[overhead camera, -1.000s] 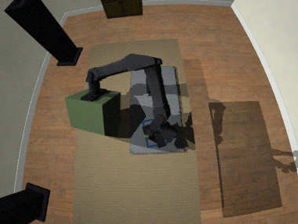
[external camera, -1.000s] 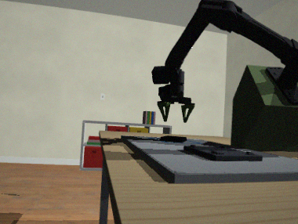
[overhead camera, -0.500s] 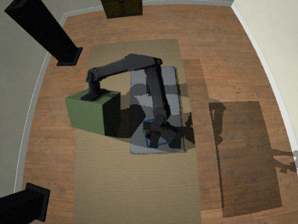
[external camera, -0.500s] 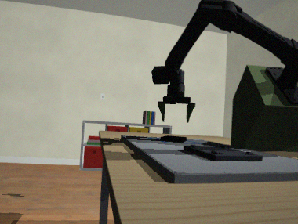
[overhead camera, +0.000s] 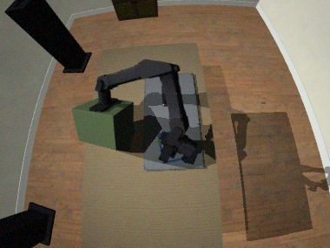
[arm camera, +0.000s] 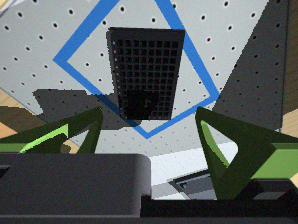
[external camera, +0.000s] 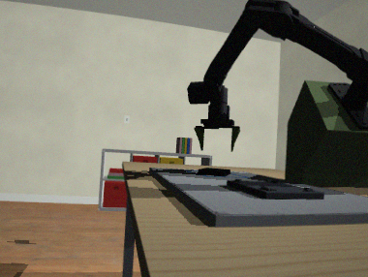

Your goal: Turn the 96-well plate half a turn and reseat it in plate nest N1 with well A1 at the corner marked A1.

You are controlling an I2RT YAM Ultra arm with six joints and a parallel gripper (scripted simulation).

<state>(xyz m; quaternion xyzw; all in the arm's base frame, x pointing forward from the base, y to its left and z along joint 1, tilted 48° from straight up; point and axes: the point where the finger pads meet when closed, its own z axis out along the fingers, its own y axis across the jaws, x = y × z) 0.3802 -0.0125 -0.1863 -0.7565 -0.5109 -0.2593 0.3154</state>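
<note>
Right now the black 96-well plate is 70 mm below my hand. Round my hand: plate nest N1 (360 mm to the left, 80 mm below, 40 mm behind).
</note>
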